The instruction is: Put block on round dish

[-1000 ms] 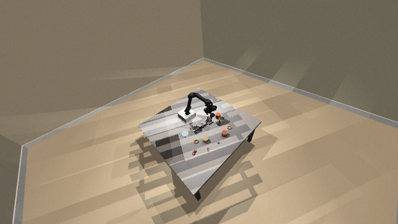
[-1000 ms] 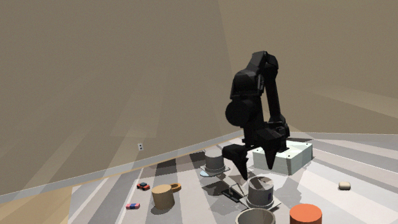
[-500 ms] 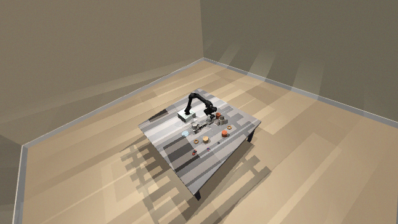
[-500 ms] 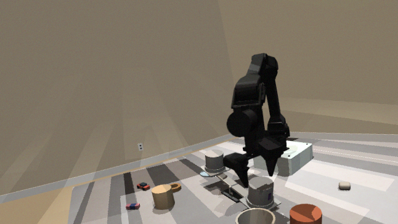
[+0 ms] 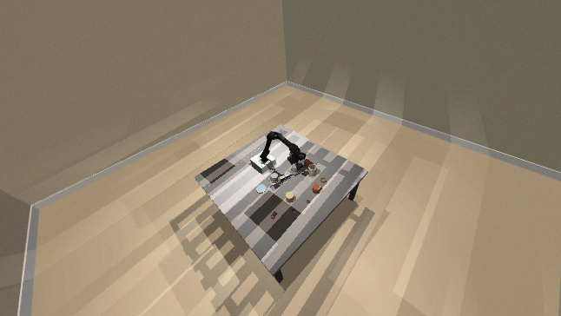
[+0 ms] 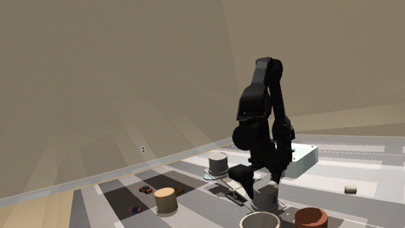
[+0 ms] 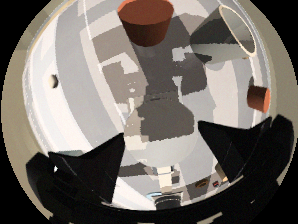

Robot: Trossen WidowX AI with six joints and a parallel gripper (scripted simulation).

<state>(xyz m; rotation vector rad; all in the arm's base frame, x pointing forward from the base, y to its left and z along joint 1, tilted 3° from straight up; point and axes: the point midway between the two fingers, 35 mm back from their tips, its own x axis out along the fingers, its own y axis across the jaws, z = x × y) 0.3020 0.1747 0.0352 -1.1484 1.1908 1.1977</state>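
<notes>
My gripper tip is 3 cm above the small grey block. Also, from my gripper tip: small balance 14 cm to the right, 4 cm below; then grey mug 13 cm ahead, 12 cm to the left, 3 cm below; then grey cup 2 cm to the left, 1 cm below.
</notes>
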